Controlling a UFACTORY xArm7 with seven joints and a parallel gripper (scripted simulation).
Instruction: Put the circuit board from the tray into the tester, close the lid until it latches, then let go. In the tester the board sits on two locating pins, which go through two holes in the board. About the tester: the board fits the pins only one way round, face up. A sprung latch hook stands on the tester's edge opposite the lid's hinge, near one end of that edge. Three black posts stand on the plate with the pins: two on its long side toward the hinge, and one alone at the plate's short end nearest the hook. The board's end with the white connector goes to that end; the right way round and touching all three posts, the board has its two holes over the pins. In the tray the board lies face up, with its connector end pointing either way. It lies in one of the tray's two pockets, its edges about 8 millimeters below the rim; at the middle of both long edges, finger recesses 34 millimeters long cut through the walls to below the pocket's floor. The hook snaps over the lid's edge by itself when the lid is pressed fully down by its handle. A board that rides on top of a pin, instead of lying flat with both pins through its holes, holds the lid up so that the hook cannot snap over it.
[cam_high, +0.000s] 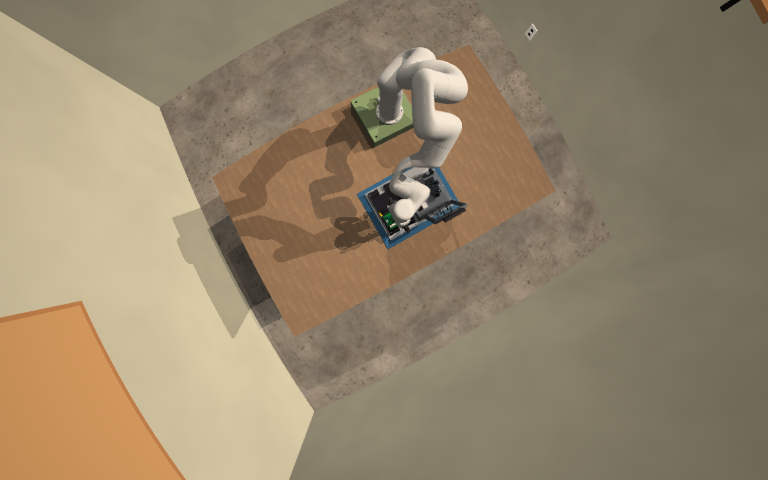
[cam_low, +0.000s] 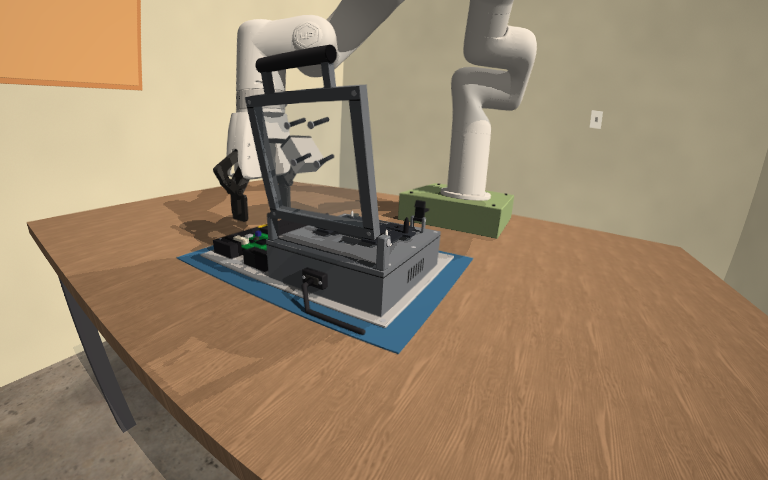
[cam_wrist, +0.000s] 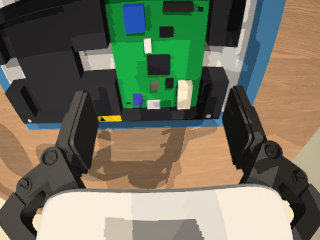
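The green circuit board is 60 mm below my hand. Also, from my hand: latch hook: 80 mm behind, 240 mm to the left, 10 mm above; then tester lid: 100 mm ahead, 160 mm to the left, 100 mm above.
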